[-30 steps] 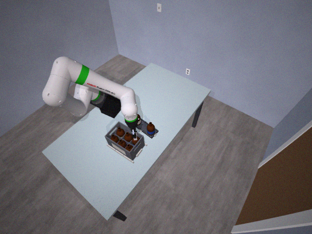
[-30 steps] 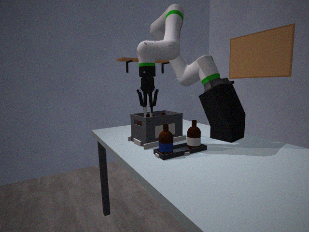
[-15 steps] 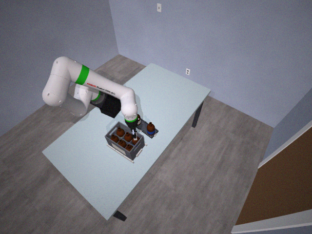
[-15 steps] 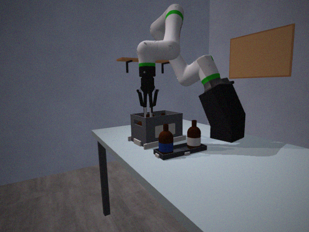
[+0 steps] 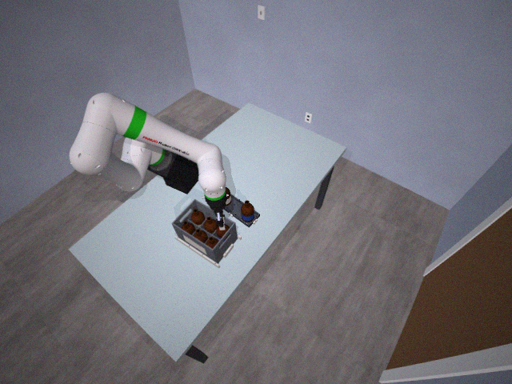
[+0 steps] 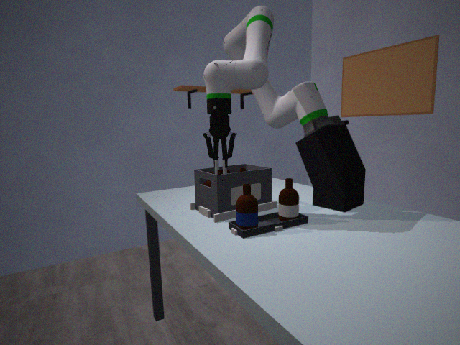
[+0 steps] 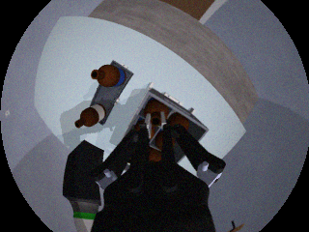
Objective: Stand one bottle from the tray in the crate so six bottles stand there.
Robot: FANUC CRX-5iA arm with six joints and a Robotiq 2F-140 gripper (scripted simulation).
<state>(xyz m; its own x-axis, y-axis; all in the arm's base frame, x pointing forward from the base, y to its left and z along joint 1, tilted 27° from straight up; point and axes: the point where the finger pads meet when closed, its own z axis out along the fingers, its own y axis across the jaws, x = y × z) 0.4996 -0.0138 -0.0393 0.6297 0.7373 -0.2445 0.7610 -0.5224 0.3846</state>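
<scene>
Right now the grey crate is 11 cm below my hand, 8 cm behind it and 6 cm to the right of it. The rest, counted from my hand: dark tray (19 cm to the left, 18 cm below, 11 cm behind).
</scene>
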